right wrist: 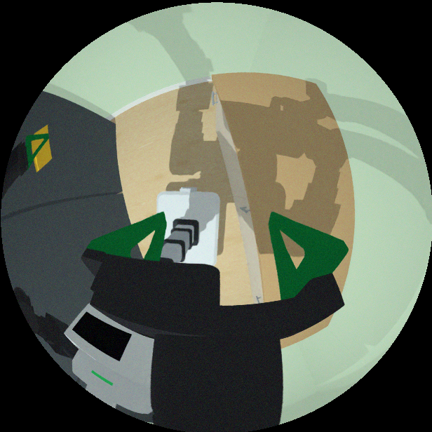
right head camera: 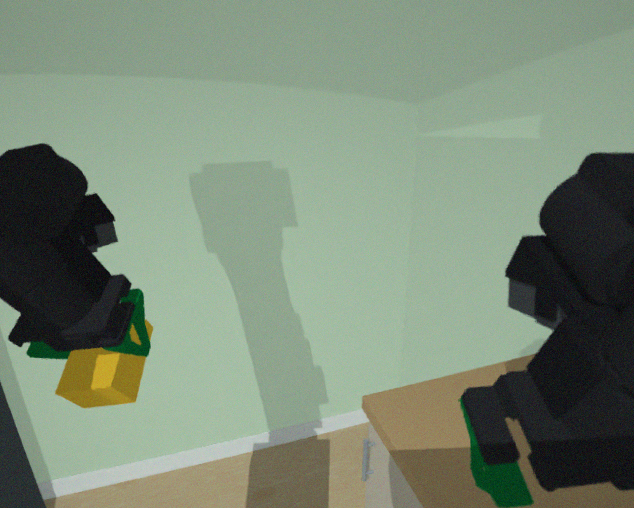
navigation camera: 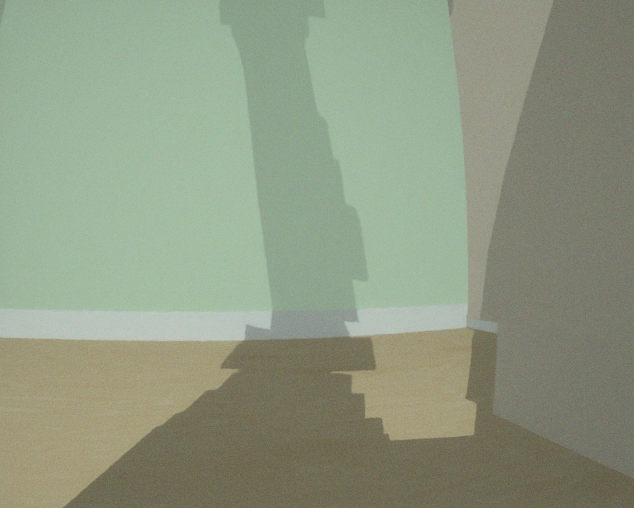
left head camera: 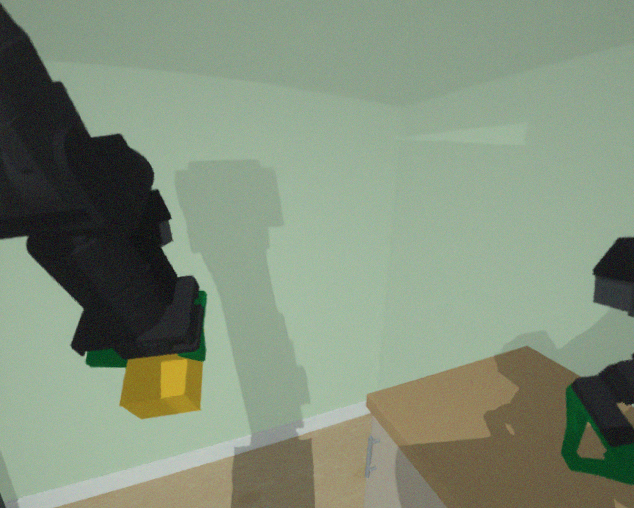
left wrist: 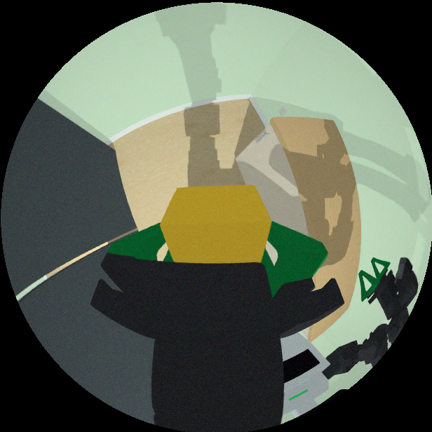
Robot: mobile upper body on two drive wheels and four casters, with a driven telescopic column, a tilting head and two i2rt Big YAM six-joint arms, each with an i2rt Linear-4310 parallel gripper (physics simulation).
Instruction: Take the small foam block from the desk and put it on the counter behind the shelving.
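Places are measured from the left arm's base along level axes (x ahead, y left, z up), in centimetres.
Where they show: left gripper, between the fingertips: [right head camera: 123, 353] [left head camera: 176, 359]; right gripper, between the fingertips: [right head camera: 535, 470] [left head camera: 614, 451].
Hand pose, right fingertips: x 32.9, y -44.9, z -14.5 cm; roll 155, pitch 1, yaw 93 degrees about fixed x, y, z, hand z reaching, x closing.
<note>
After its pixels a point has its place.
The yellow foam block [left head camera: 142, 386] @(z -12.4, x 42.9, y -4.4 cm) [right head camera: 119, 378] @(z -12.7, x 43.0, y -8.5 cm) [left wrist: 216, 212] [right wrist: 45, 159] is held in the air, left of the counter in both head views. My left gripper [left head camera: 158, 359] @(z -13.7, x 49.0, y -5.9 cm) [right head camera: 95, 351] [left wrist: 216, 217] is shut on it, green fingers on either side. The counter [left head camera: 449, 407] @(z -52.5, x 81.2, y -59.1 cm) [right head camera: 423, 423] @(z -52.5, x 78.3, y -52.8 cm) [left wrist: 300, 132] [right wrist: 260, 87] has a light wood top and pale doors. My right gripper [right wrist: 217, 217] [left wrist: 366, 264] is open and empty; in the right wrist view its fingers stand wide, one in front of the counter top. The desk does not show.
A large dark grey surface [right head camera: 13, 449] @(z -96.6, x 114.5, y 81.8 cm) [left wrist: 60, 175] [right wrist: 75, 165], perhaps the shelving, stands at the left. A pale cabinet side [navigation camera: 560, 238] @(z -118.3, x 72.1, y -47.2 cm) rises close at the right in the navigation view. Green walls [left head camera: 328, 211] @(z -23.0, x 173.3, y -42.3 cm) [navigation camera: 132, 158] @(z -86.7, x 149.1, y 39.0 cm) meet at a corner behind. The white robot base [right wrist: 205, 215] stands beside the counter.
</note>
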